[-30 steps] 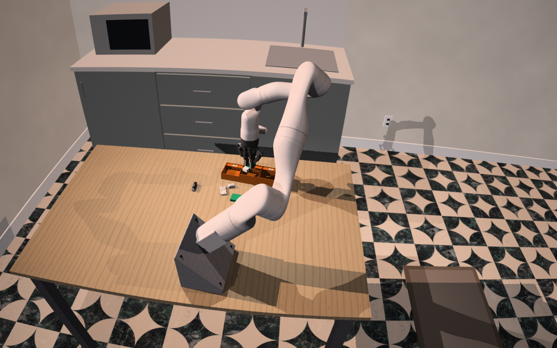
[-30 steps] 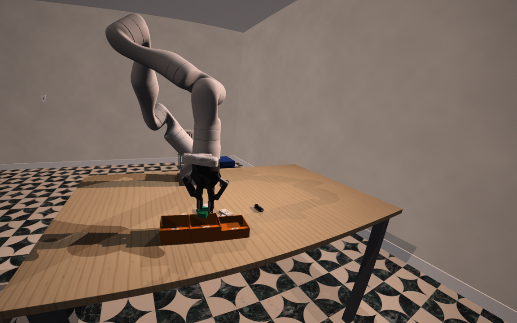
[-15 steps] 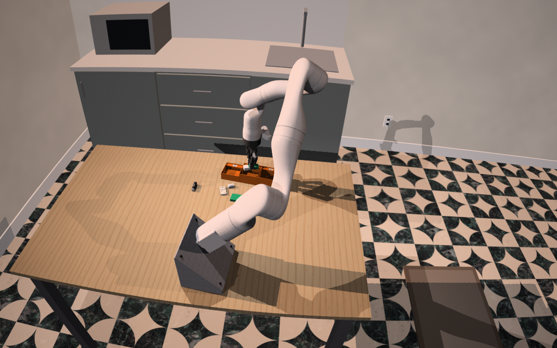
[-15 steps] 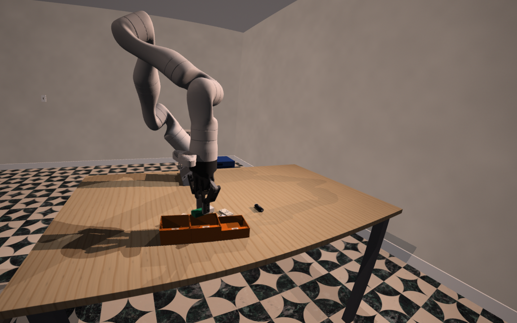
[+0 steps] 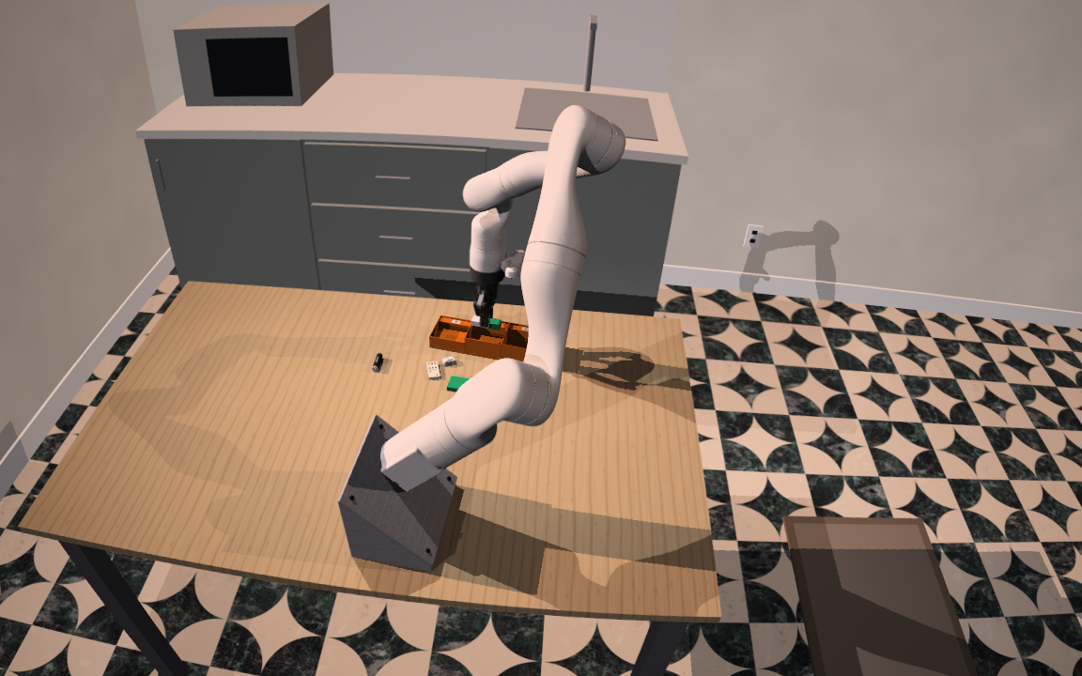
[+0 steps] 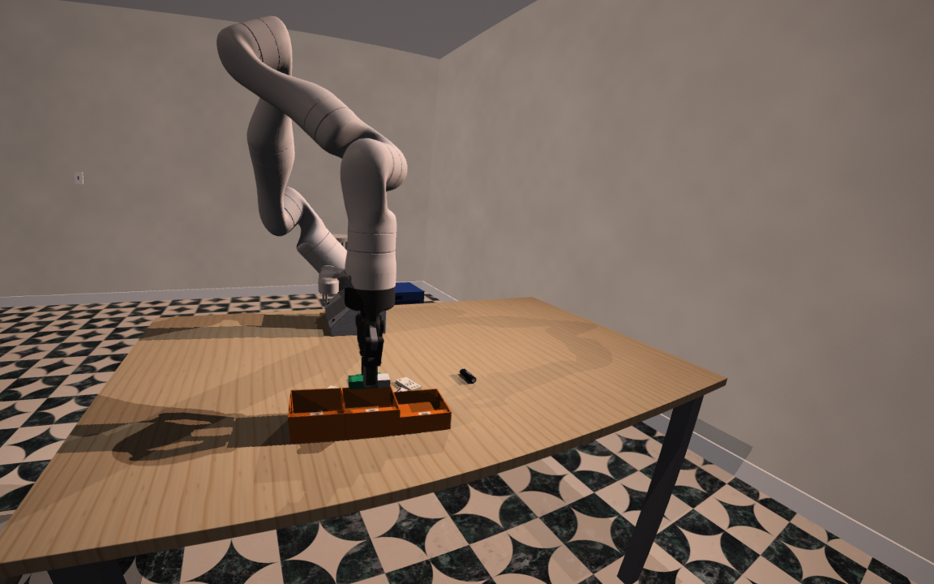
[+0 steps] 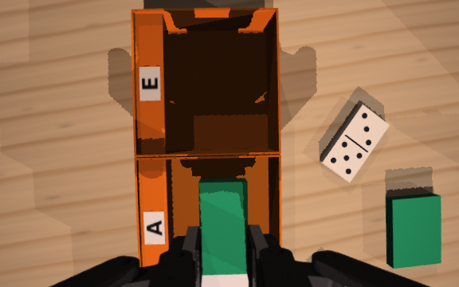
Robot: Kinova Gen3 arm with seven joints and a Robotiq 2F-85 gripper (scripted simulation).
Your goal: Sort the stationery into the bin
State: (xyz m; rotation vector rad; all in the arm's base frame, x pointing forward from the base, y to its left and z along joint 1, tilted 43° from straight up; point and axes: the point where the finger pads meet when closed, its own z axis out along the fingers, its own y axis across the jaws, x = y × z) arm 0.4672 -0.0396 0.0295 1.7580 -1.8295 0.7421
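The orange three-compartment bin is 1 cm ahead of my hand and 7 cm below it. From my hand the other things lie so: white pencil sharpener (7 cm behind, 7 cm to the left, 8 cm below); then green-and-white eraser (1 cm to the left, 2 cm below); then green block (14 cm behind, 3 cm to the left, 8 cm below).
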